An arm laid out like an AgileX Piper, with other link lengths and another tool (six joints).
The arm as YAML. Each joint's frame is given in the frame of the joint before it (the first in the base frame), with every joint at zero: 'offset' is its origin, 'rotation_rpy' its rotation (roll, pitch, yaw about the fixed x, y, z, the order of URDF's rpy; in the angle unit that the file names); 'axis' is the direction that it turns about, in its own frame. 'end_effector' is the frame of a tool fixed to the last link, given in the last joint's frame.
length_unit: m
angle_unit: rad
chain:
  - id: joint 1
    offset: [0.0, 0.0, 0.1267]
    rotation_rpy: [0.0, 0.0, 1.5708]
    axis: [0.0, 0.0, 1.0]
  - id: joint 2
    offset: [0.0, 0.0, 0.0]
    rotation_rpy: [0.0, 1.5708, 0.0]
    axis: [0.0, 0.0, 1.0]
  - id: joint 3
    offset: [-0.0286, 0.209, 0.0]
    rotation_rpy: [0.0, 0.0, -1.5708]
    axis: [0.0, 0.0, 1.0]
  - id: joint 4
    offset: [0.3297, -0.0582, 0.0]
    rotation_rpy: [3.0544, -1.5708, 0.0]
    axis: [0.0, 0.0, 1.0]
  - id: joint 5
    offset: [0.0, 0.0, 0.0]
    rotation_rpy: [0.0, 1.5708, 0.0]
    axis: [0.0, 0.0, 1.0]
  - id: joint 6
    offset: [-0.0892, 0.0, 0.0]
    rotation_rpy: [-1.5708, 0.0, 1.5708]
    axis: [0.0, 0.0, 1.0]
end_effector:
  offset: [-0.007, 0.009, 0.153]
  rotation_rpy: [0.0, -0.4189, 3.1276]
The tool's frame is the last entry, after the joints.
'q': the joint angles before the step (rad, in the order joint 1, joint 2, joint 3, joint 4, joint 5, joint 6). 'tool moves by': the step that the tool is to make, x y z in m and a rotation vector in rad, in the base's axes. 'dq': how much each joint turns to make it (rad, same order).
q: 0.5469 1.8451 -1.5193 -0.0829 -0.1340 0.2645
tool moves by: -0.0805 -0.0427 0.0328 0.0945 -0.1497 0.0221
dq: 0.0000 -0.4279 0.5116 -0.0032 -0.2616 -0.0002
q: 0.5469 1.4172 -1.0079 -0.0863 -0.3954 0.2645
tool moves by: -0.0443 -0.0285 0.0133 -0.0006 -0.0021 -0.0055
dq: 0.0000 -0.2749 0.2082 0.0004 0.0654 -0.0004
